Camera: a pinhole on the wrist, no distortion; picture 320 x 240 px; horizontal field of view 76.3 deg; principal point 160.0 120.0 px. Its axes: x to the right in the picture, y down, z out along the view. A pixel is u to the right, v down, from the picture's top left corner.
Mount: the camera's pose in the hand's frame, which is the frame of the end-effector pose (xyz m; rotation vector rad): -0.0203 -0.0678 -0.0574 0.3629 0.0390 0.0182
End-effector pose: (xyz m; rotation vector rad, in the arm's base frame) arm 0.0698 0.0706 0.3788 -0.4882 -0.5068 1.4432
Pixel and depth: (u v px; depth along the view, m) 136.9 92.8 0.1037
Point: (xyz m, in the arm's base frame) 0.1413 0.0354 0.4763
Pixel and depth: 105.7 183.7 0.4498
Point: -0.1082 -0.0546 0.7678
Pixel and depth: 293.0 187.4 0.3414
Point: -0.0308 0.2831 0.6677
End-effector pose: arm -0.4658 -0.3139 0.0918 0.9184 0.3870 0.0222
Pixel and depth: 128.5 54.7 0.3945
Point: -0.4824 -0.7323 0.0031
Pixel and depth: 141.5 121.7 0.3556
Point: -0.4360 -0.6514 0.1050
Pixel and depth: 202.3 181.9 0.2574
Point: -0.3680 -0.5187 0.1259
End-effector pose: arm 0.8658 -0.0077 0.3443 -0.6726 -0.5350 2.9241
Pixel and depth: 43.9 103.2 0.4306
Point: 0.9416 0.0861 0.8241
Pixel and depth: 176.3 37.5 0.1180
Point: 0.8571 0.1241 0.4314
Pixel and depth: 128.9 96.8 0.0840
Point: 0.8857 0.0815 0.4097
